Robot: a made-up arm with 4 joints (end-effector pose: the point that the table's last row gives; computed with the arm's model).
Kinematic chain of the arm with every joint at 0, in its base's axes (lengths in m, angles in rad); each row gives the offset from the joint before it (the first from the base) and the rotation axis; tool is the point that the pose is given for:
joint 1: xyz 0 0 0.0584 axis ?
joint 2: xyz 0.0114 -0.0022 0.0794 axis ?
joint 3: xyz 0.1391 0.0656 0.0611 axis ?
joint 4: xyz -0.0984 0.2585 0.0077 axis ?
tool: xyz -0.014 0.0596 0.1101
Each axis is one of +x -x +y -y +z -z.
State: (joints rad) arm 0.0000 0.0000 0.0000 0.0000
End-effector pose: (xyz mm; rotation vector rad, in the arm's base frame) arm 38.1 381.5 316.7 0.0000 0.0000 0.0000
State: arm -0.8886 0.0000 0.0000 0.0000
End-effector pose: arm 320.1 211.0 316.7 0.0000 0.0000 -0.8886
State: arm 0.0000 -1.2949 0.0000 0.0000
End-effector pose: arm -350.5 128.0 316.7 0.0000 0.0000 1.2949
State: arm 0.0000 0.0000 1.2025 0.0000
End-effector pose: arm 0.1 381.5 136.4 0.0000 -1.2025 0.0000
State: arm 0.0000 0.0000 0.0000 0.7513
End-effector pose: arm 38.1 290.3 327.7 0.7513 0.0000 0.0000
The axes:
joint 1: +z
joint 2: -z
joint 3: -y
joint 4: +x

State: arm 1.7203 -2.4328 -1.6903 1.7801
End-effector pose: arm 69.8 -262.2 305.4 -1.7511 0.5902 1.7122
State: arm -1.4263 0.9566 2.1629 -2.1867
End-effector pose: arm 51.1 -485.6 164.0 1.2080 -0.5402 1.1161
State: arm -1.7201 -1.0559 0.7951 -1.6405
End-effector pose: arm 342.0 264.1 77.0 -1.7481 -0.0720 -1.1421
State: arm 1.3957 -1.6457 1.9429 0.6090
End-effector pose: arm -83.5 -291.9 46.2 -2.1990 -0.3580 -1.5206
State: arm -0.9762 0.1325 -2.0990 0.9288
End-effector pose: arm 381.7 -158.6 234.8 1.6946 1.5360 -1.6006
